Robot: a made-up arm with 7 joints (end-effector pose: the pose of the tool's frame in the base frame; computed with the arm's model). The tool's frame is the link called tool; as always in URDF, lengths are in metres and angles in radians.
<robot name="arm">
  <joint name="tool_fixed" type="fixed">
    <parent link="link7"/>
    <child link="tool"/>
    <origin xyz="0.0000 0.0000 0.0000" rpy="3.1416 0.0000 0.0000"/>
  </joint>
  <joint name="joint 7" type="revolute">
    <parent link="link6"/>
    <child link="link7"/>
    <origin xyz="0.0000 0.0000 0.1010"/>
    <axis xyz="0 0 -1"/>
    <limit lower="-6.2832" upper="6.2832"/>
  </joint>
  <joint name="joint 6" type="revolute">
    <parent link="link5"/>
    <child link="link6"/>
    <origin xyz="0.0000 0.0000 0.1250"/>
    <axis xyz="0 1 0"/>
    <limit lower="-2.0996" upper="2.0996"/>
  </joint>
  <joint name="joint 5" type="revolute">
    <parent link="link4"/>
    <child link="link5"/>
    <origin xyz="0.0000 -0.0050 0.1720"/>
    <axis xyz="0 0 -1"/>
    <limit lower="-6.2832" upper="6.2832"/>
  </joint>
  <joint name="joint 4" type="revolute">
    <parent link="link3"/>
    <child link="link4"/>
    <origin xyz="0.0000 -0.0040 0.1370"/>
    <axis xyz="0 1 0"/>
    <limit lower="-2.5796" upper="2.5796"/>
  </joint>
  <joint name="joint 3" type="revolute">
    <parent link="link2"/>
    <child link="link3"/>
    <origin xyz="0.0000 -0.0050 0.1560"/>
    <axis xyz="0 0 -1"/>
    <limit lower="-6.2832" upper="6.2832"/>
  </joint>
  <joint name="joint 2" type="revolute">
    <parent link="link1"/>
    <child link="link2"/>
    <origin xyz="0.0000 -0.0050 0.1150"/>
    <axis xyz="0 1 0"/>
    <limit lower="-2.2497" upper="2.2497"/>
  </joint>
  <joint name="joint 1" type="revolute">
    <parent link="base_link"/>
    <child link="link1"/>
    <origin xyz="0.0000 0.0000 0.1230"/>
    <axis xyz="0 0 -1"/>
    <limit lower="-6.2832" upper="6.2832"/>
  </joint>
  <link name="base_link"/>
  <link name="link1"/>
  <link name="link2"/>
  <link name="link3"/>
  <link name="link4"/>
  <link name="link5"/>
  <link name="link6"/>
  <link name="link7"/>
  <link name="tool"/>
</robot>
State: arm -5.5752 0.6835 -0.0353 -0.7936 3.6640 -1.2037 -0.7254
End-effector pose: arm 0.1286 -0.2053 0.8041 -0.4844 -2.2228 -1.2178
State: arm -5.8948 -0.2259 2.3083 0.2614 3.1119 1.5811 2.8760
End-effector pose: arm -0.1155 0.0620 0.8288 0.5904 -1.8859 0.3024
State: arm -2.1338 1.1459 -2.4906 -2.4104 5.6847 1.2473 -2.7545
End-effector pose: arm 0.0897 0.2600 0.1024 1.4711 -0.0586 -0.9272
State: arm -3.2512 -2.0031 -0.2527 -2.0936 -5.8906 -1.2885 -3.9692
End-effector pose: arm -0.0552 0.0362 0.0011 -2.3441 -0.9769 -1.4879
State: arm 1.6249 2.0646 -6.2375 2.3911 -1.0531 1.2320 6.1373
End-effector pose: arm 0.0590 0.0721 0.0580 1.4970 -1.2534 -0.5635
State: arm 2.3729 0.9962 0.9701 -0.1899 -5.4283 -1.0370 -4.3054
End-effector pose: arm -0.2829 -0.4440 0.5959 -1.5311 -0.5981 -0.0606
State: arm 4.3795 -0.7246 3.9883 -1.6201 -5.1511 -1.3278 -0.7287
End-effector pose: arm 0.2991 0.0582 0.5148 0.0958 -0.8496 0.1569
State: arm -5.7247 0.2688 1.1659 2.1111 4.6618 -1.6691 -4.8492
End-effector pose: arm -0.1188 -0.2524 0.3751 0.6634 1.7142 0.1632
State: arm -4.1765 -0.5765 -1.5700 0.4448 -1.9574 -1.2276 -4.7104
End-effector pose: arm 0.2604 0.1159 0.7742 -2.1345 0.7292 0.4526
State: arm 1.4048 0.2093 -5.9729 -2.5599 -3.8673 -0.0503 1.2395
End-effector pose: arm 0.0159 0.2217 0.2457 0.7663 0.4126 -1.1630
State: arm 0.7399 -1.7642 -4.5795 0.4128 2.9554 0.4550 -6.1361
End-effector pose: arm -0.5603 0.3459 0.0783 1.2687 0.4357 0.7705
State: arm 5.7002 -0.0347 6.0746 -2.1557 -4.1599 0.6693 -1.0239
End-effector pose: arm -0.1593 -0.2634 0.2863 -0.6719 -0.4386 -0.9250
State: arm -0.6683 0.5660 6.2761 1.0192 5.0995 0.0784 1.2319
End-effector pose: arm 0.4411 0.3365 0.4766 1.7421 0.6407 -1.7900
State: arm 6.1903 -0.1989 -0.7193 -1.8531 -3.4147 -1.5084 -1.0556
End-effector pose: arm -0.2857 -0.2336 0.4841 -2.0919 1.5952 -0.6243
